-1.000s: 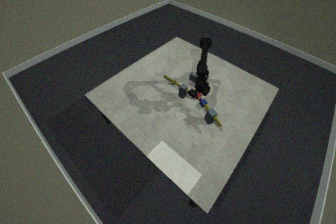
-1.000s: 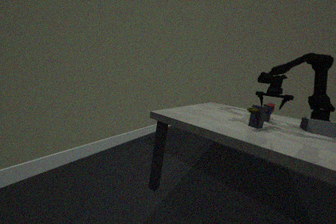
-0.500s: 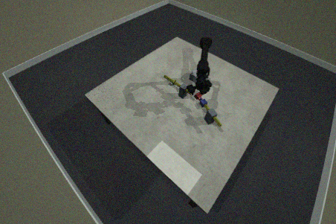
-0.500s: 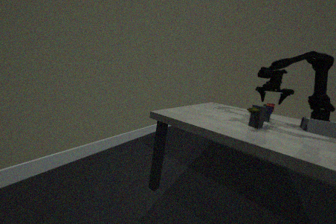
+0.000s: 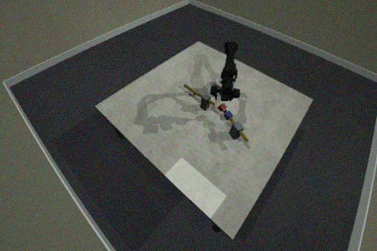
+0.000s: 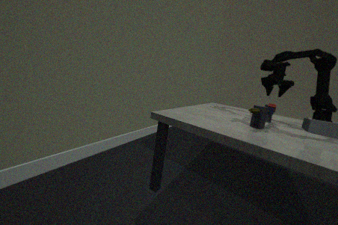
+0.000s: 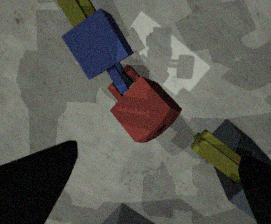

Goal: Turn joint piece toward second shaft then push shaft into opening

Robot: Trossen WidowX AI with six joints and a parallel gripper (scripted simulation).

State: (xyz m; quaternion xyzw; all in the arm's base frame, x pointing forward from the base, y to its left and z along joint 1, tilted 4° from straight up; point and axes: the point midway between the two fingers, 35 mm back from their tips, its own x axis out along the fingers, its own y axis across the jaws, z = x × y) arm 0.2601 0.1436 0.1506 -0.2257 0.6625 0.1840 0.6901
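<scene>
Right now my gripper tip is 1 cm to the right of the dark red square joint piece and 8 cm above it.
</scene>
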